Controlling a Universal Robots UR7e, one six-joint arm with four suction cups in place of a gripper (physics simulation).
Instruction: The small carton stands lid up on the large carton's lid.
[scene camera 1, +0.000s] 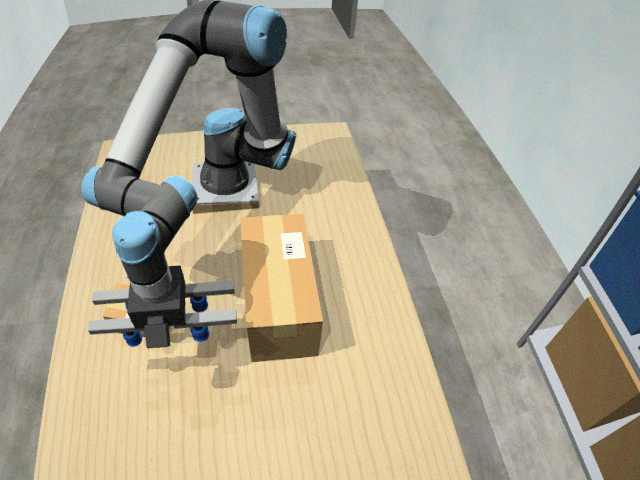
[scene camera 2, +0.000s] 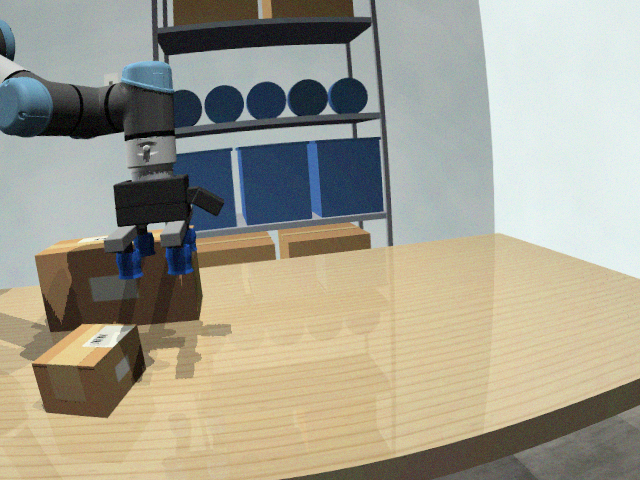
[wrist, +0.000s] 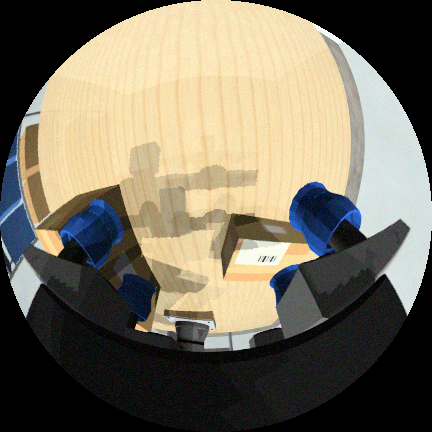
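Seen in the pictures: hand at its tool point: (scene camera 2: 161, 261) (wrist: 206, 261); arm's base at its link origin: (scene camera 1: 224, 179) (wrist: 191, 324).
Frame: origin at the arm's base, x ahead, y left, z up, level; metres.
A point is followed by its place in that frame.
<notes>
The small carton (scene camera 1: 114, 313) @[x 0.498, y -0.259, z 0.040 m] (scene camera 2: 72, 353) @[x 0.462, y -0.244, z 0.040 m] (wrist: 262, 250) @[x 0.507, y -0.186, z 0.040 m] stands lid up on the table, with a white barcode label on its lid. In scene camera 1 the arm and gripper hide most of it. The large carton (scene camera 1: 281, 279) @[x 0.489, y 0.138, z 0.122 m] (scene camera 2: 116, 312) @[x 0.445, y 0.056, z -0.003 m] (wrist: 132, 250) @[x 0.471, y 0.056, z -0.004 m] stands lid up on the table beside it, apart from it, with tape and a label on its lid. My gripper (scene camera 1: 165, 320) @[x 0.579, y -0.108, z 0.120 m] (scene camera 2: 160, 253) @[x 0.579, y -0.108, z 0.120 m] (wrist: 210, 257) @[x 0.579, y -0.108, z 0.120 m], with four blue suction cups, is open and carries no carton. It hangs level above the table, beside the large carton and partly over the small one in scene camera 1.
The wooden table (scene camera 1: 330, 413) @[x 0.747, y 0.220, z -0.033 m] (scene camera 2: 439, 320) @[x 1.011, y -0.095, z -0.033 m] (wrist: 200, 115) @[x 0.698, y -0.101, z -0.033 m] bears both cartons and the arm's base plate (scene camera 1: 225, 197) @[x 0.086, y 0.005, z 0.004 m]. A shelf rack (scene camera 1: 573, 273) (scene camera 2: 383, 155) with blue bins (scene camera 2: 276, 180), round blue things and brown cartons stands beyond the table.
</notes>
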